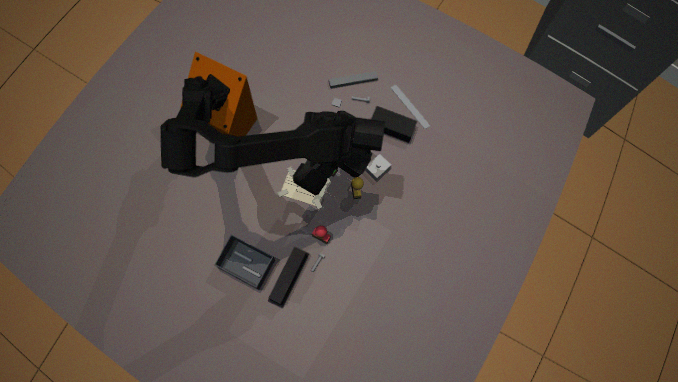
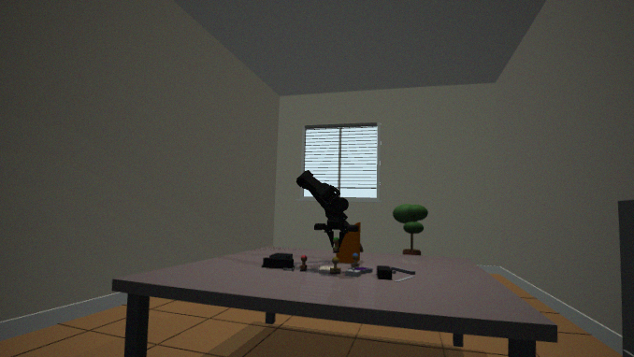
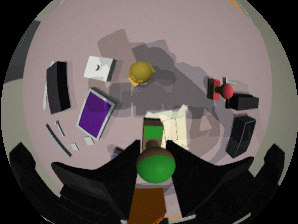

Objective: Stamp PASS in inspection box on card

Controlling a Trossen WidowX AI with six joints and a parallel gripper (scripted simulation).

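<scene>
Now: gripper tip 110 mm to the right of the purple ink pad, 90 mm above it and 10 mm past it. Also, from my gripper tip: cream card: 100 mm below, 50 mm to the right, 40 mm behind; green-knobbed stamp: right at my gripper tip; yellow stamp: 80 mm below, 70 mm ahead, 20 mm to the left.
</scene>
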